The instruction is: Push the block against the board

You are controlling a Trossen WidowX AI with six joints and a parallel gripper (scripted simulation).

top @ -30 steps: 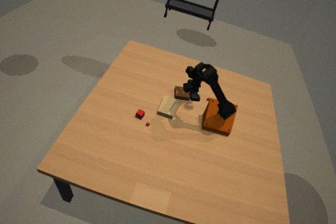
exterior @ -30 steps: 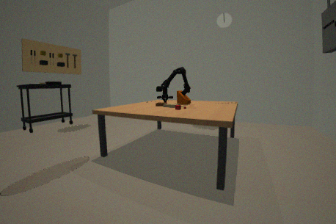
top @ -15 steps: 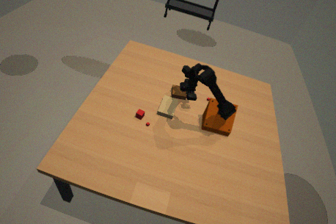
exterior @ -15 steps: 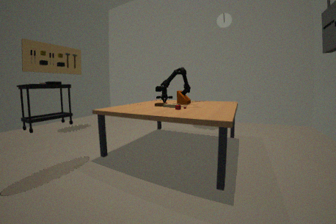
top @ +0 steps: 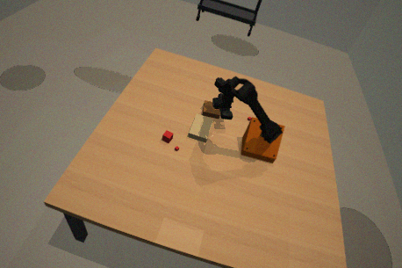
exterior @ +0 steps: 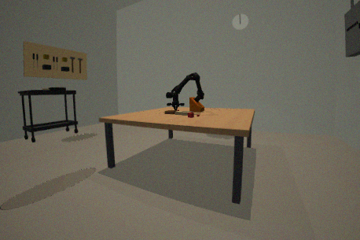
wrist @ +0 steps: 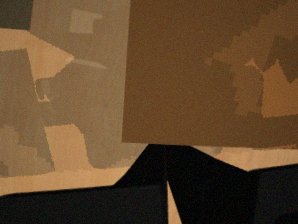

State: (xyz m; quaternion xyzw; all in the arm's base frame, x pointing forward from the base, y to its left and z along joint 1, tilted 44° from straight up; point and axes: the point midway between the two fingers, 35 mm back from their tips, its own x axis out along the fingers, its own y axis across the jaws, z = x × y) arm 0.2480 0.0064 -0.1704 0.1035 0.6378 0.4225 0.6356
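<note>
Now: the brown square block 7 cm ahead of my gripper tip, 1 cm to the right of it and 1 cm above it. From my gripper tip the other things lie so: pale wooden board 16 cm to the left, 7 cm ahead, 1 cm above.
</note>
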